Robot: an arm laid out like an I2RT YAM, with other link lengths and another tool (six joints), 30 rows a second.
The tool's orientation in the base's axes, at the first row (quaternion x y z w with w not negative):
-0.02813 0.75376 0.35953 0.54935
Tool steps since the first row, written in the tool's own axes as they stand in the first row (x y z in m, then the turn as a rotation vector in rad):
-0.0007 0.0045 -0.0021 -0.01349 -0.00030 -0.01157
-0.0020 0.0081 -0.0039 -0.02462 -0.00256 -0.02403
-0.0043 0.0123 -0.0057 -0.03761 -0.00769 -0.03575
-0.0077 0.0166 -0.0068 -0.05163 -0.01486 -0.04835
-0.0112 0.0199 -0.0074 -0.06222 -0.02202 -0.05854
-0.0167 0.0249 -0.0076 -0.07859 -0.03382 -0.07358
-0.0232 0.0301 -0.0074 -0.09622 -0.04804 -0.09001
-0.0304 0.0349 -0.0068 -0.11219 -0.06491 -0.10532
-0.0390 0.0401 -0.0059 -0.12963 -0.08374 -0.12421
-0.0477 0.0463 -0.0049 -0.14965 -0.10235 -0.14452
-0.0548 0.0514 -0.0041 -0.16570 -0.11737 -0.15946
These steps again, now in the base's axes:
-0.0034 0.0019 0.0032 -0.00389 -0.01161 0.01289
-0.0059 0.0031 0.0064 -0.00857 -0.02434 0.02289
-0.0083 0.0043 0.0107 -0.01067 -0.03943 0.03291
-0.0097 0.0057 0.0160 -0.01218 -0.05690 0.04287
-0.0103 0.0065 0.0207 -0.01310 -0.07177 0.04961
-0.0104 0.0082 0.0279 -0.01362 -0.09489 0.05954
-0.0100 0.0099 0.0361 -0.01372 -0.12104 0.06949
-0.0088 0.0112 0.0446 -0.01240 -0.14792 0.07653
-0.0069 0.0125 0.0544 -0.01254 -0.17883 0.08431
-0.0054 0.0146 0.0648 -0.01290 -0.21129 0.09458
-0.0042 0.0164 0.0733 -0.01207 -0.23662 0.10258

